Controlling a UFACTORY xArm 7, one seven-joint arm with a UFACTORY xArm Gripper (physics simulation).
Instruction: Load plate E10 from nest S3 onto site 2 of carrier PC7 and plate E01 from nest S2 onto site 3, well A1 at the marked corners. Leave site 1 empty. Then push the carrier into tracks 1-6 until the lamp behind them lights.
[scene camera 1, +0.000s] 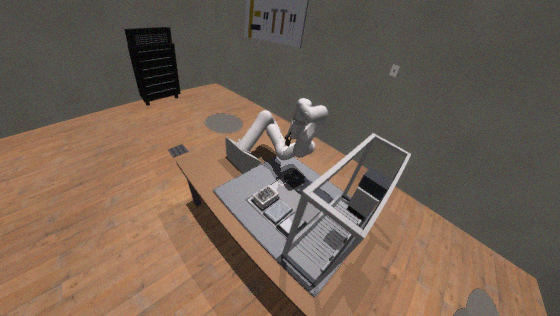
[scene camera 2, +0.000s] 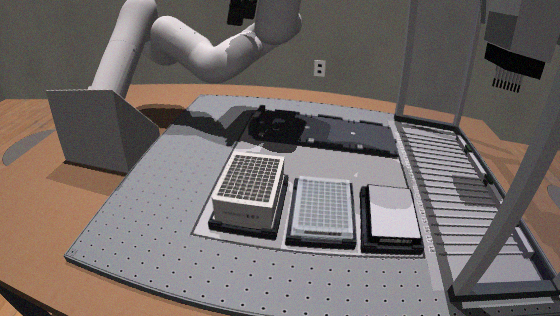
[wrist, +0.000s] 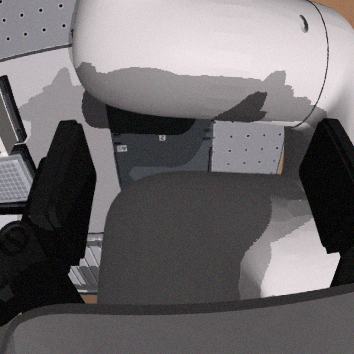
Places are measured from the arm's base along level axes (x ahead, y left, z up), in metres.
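Where they show: gripper, fingertip midpoint: (scene camera 1: 292, 142) (scene camera 2: 241, 21) (wrist: 202, 144); arm's base at its link origin: (scene camera 1: 243, 148) (scene camera 2: 103, 108).
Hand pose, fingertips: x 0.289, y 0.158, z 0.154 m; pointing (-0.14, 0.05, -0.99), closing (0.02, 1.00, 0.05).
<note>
Each offset is from my fingertips to the top centre of the thing. "pt": to the spot under its first point.
My gripper (scene camera 1: 288, 138) (scene camera 2: 242, 12) (wrist: 202, 144) is open and empty, high above the bench beside the folded arm. The dark carrier {0.015 m right, 0.202 m ahead, 0.216 m down} (scene camera 2: 370, 135) (wrist: 160, 155) lies flat at the back of the deck, with no plate on it; the arm hides part of it in the wrist view. A tall white deep-well plate {0.278 m right, 0.091 m ahead, 0.193 m down} (scene camera 1: 265, 196) (scene camera 2: 250, 182) sits in the left nest. A clear low plate {0.283 m right, 0.201 m ahead, 0.220 m down} (scene camera 1: 278, 212) (scene camera 2: 324, 205) (wrist: 12, 177) sits in the middle nest. A white-topped plate (scene camera 1: 291, 225) (scene camera 2: 395, 212) sits in the right nest. Their labels are too small to read surely.
The ribbed tracks (scene camera 1: 317, 242) (scene camera 2: 435, 172) (wrist: 87, 260) lie right of the carrier and nests, inside an upright frame (scene camera 1: 334, 212) (scene camera 2: 515, 175). A pipetting head {pt 0.202 m right, 0.506 m ahead, 0.076 m up} (scene camera 2: 520, 37) with several thin tips hangs at the right. The arm's pedestal (scene camera 2: 92, 132) stands at the left.
</note>
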